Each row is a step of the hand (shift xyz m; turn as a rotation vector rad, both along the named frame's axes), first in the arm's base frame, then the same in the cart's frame.
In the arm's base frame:
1: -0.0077 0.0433 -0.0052 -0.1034 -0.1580 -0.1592
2: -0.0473 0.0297 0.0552 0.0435 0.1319 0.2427
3: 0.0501 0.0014 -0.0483 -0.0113 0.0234 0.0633
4: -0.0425 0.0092 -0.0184 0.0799 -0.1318 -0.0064
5: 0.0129 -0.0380 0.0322 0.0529 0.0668 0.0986
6: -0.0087 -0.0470 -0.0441 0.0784 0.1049 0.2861
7: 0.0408 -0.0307 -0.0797 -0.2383 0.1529 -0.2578
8: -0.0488 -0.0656 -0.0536 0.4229 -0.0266 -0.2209
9: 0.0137 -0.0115 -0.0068 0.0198 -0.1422 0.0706
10: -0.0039 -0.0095 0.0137 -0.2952 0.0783 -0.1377
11: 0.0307 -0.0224 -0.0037 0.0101 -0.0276 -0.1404
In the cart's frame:
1: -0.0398 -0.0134 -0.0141 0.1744 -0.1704 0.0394
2: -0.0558 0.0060 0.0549 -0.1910 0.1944 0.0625
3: 0.0256 -0.0022 -0.0647 -0.0447 0.0367 0.0366
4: -0.0118 -0.0429 0.0158 0.1408 0.0621 -0.0102
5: 0.0272 0.0362 0.0244 -0.0820 0.1012 -0.0047
6: 0.0557 -0.0335 -0.0020 -0.1727 0.2525 0.0737
7: 0.0633 -0.0283 -0.0644 -0.1087 -0.3648 -0.0418
8: 0.0670 -0.0655 0.0279 0.1901 0.1229 -0.4208
9: 0.0158 0.0053 -0.0094 0.1119 0.0797 0.0820
10: 0.0034 0.0084 0.0145 -0.0921 -0.3068 0.0981
11: 0.0286 0.0201 -0.0154 0.0735 -0.0938 -0.0798

